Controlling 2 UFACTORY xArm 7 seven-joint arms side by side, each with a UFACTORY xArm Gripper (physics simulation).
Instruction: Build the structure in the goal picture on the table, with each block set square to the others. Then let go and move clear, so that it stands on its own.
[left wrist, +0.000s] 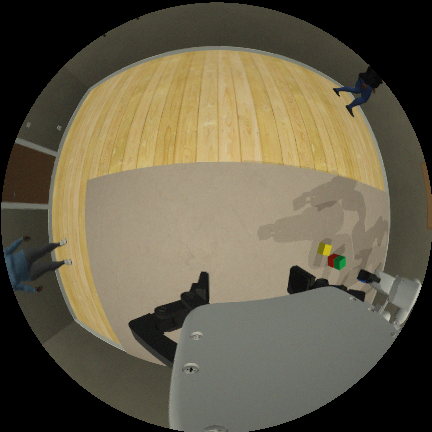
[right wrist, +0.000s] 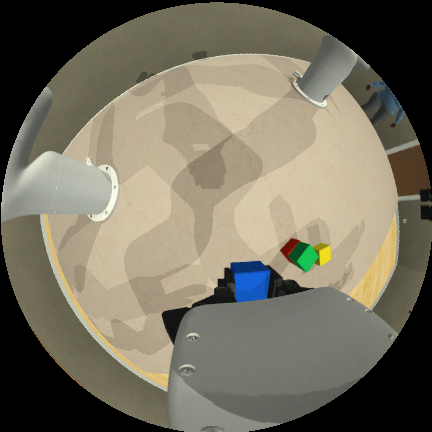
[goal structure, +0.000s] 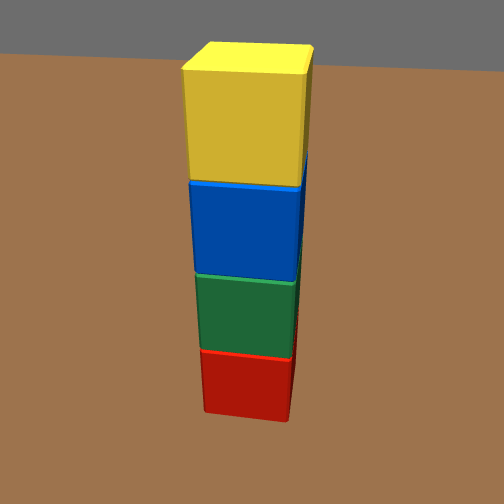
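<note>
A green block (left wrist: 340, 262) (right wrist: 305, 257) appears to sit on top of a red block (left wrist: 332, 260) (right wrist: 288, 249), whose side shows beneath it. A yellow block (left wrist: 325, 249) (right wrist: 323, 254) rests on the table a little apart from that stack. My right gripper (left wrist: 360, 274) (right wrist: 245, 278) is shut on a blue block (right wrist: 251, 286), raised above the table to one side of the stack; most of the blue block is hidden in the left wrist view. My left gripper (left wrist: 250, 283) is open and empty, well away from the blocks.
The table (left wrist: 150, 225) (right wrist: 280, 125) carries broad arm shadows. Two arm bases (right wrist: 104, 192) (right wrist: 320, 82) stand on it in the right wrist view. The right arm (left wrist: 400, 295) shows at the right of the left wrist view. People stand beyond the table.
</note>
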